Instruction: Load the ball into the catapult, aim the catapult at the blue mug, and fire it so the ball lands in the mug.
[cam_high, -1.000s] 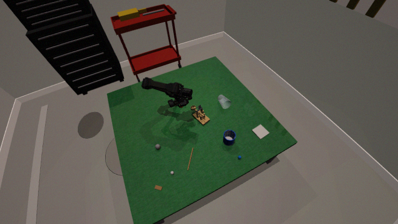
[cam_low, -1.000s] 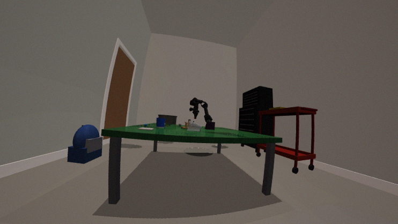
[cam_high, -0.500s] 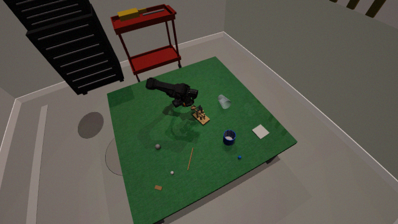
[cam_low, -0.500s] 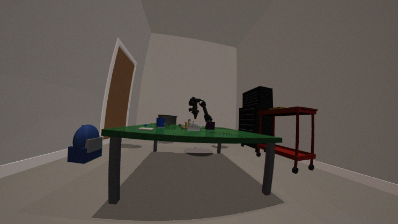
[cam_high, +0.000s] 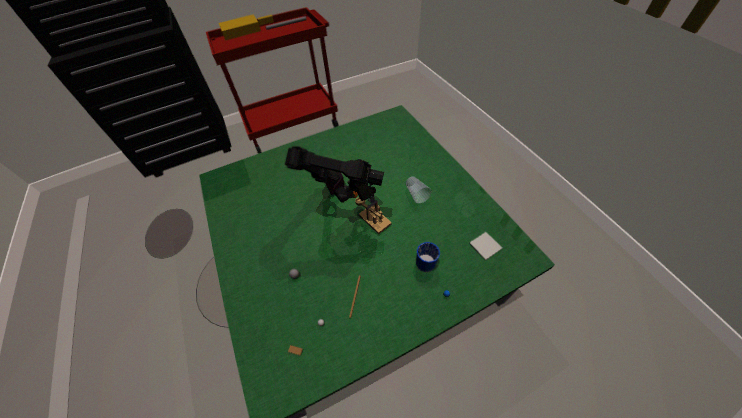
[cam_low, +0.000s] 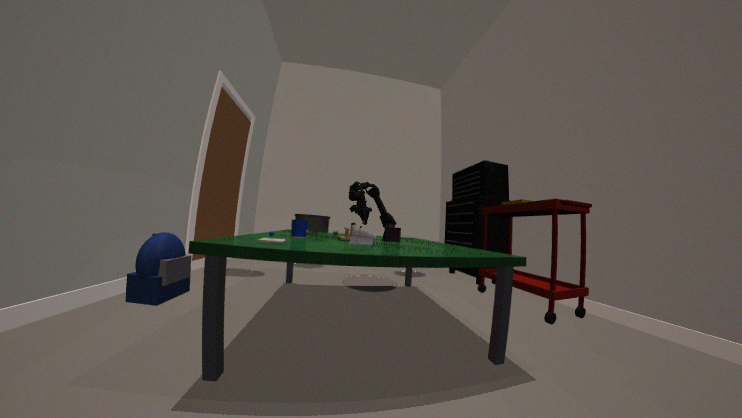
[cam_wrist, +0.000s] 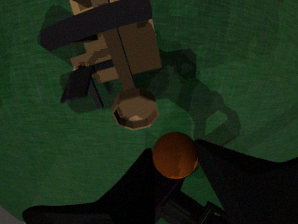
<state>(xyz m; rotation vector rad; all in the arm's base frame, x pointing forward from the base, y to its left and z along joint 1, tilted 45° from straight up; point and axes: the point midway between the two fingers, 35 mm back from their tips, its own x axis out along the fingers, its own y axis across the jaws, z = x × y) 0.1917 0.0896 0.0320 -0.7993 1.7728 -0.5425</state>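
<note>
Right now my gripper tip is 50 mm short of the wooden catapult, 60 mm to the right of it and 60 mm above it. Round my gripper tip: orange ball 10 mm above; then grey ball 220 mm ahead, 360 mm to the right, 90 mm below; then blue mug 380 mm ahead, 170 mm to the left, 80 mm below.
</note>
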